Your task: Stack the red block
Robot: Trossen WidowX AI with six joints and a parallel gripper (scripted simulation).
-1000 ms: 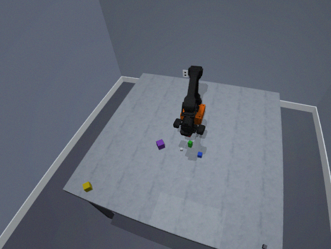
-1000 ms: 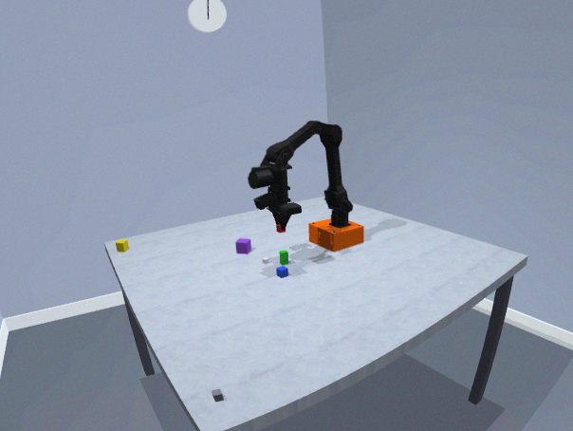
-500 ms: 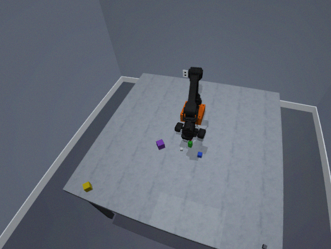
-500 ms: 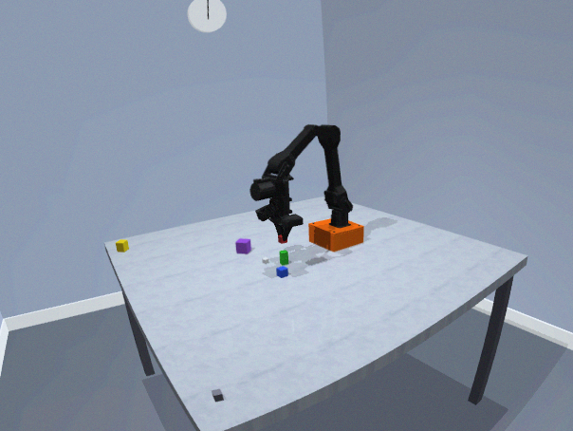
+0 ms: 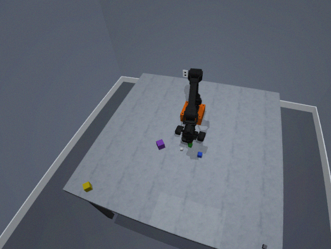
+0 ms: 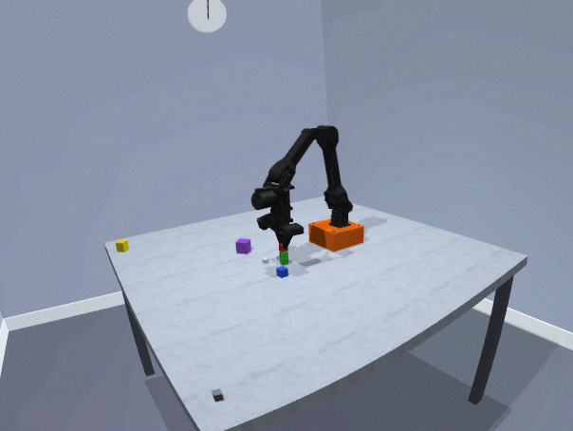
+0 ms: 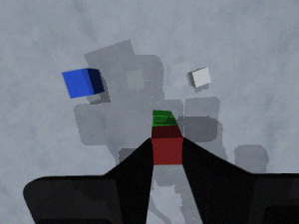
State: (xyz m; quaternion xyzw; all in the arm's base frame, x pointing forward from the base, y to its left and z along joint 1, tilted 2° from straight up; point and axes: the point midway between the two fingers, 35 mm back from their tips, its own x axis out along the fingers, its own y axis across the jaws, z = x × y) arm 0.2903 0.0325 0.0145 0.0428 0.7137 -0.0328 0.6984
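Right now my gripper tip is right at the red block. The rest, counted from my gripper tip: blue cube 80 mm to the left, 60 mm ahead, 40 mm below; white cube 50 mm to the right, 50 mm below, 50 mm ahead; green block 20 mm below.
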